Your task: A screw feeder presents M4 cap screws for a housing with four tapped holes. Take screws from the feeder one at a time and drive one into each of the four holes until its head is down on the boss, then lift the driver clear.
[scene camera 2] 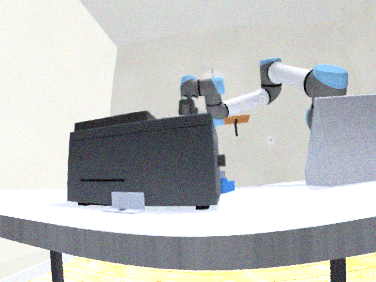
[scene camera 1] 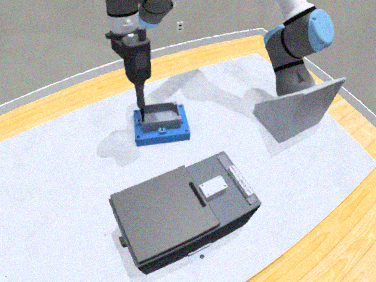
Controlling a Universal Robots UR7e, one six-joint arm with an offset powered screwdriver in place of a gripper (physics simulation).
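Note:
The grey open-topped housing (scene camera 1: 161, 123) sits in a blue fixture (scene camera 1: 162, 139) (scene camera 2: 228, 186); in scene camera 2 the feeder hides most of both. My screwdriver (scene camera 1: 143, 118) points down, its thin black tip at the housing's left side, near the front left corner. Whether the tip touches the boss, and whether a screw is on it, is too small to tell. In scene camera 2 the tip is hidden behind the feeder. The dark box-shaped screw feeder (scene camera 1: 162, 215) (scene camera 2: 145, 167) stands nearer the camera. Screw heads in the housing's corners cannot be made out clearly.
A white block (scene camera 1: 213, 186) and a light slotted strip (scene camera 1: 241, 181) are on top of the feeder. A grey slanted panel (scene camera 1: 300, 112) (scene camera 2: 345, 142) stands at the right, in front of the arm's base. A small clear bracket (scene camera 2: 128, 200) is at the feeder's foot.

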